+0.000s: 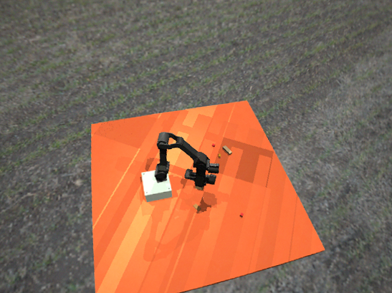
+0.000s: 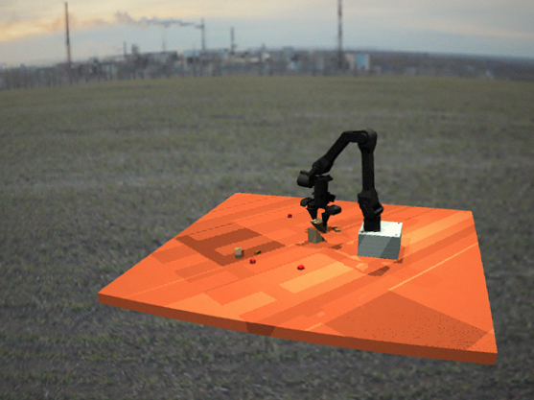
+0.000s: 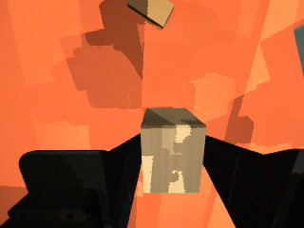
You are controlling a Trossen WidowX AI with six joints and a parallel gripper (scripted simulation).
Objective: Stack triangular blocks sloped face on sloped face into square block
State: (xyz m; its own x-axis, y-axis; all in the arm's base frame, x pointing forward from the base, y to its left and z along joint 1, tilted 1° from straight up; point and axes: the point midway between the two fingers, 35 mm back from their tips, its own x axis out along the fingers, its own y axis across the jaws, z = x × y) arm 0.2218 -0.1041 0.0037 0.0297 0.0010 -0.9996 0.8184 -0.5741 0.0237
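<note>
My gripper tip is now 1 cm below the tan triangular block. The rest, counted from my gripper tip: tan block: 12 cm to the right, 6 cm below, 6 cm behind; tan bar: 30 cm ahead, 22 cm to the left, 6 cm below; yellow cube: 23 cm ahead, 19 cm to the left, 6 cm below.
</note>
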